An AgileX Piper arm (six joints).
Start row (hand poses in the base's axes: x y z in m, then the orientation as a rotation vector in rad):
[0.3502, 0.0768, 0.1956, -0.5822, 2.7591, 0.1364]
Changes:
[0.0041, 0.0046, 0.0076, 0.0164, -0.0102, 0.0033]
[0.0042, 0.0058, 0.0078, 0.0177, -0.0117, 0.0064]
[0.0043, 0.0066, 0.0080, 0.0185, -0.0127, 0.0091]
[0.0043, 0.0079, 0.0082, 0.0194, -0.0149, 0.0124]
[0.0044, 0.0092, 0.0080, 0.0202, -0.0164, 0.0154]
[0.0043, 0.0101, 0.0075, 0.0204, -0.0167, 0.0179]
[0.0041, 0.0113, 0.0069, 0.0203, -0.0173, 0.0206]
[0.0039, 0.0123, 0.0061, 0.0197, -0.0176, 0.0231]
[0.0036, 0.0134, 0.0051, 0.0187, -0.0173, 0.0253]
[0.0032, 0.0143, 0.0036, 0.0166, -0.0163, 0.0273]
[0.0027, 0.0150, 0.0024, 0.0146, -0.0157, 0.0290]
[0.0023, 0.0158, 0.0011, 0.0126, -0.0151, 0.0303]
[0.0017, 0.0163, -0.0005, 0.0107, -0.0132, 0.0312]
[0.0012, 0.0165, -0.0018, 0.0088, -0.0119, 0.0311]
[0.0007, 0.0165, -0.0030, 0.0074, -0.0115, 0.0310]
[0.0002, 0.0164, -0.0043, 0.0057, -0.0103, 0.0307]
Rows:
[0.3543, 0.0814, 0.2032, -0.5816, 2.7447, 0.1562]
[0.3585, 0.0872, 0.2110, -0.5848, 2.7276, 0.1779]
[0.3628, 0.0938, 0.2190, -0.5913, 2.7085, 0.2008]
[0.3671, 0.1017, 0.2272, -0.6017, 2.6861, 0.2247]
[0.3715, 0.1109, 0.2352, -0.6157, 2.6611, 0.2497]
[0.3758, 0.1210, 0.2427, -0.6327, 2.6348, 0.2752]
[0.3799, 0.1323, 0.2496, -0.6530, 2.6070, 0.3009]
[0.3838, 0.1446, 0.2557, -0.6764, 2.5781, 0.3261]
[0.3874, 0.1580, 0.2608, -0.7026, 2.5488, 0.3506]
[0.3906, 0.1723, 0.2644, -0.7318, 2.5202, 0.3732]
[0.3933, 0.1873, 0.2668, -0.7635, 2.4920, 0.3940]
[0.3956, 0.2031, 0.2679, -0.7972, 2.4642, 0.4128]
[0.3973, 0.2194, 0.2674, -0.8323, 2.4381, 0.4304]
[0.3985, 0.2359, 0.2656, -0.8677, 2.4135, 0.4462]
[0.3992, 0.2524, 0.2626, -0.9032, 2.3894, 0.4603]
[0.3994, 0.2688, 0.2583, -0.9387, 2.3667, 0.4729]

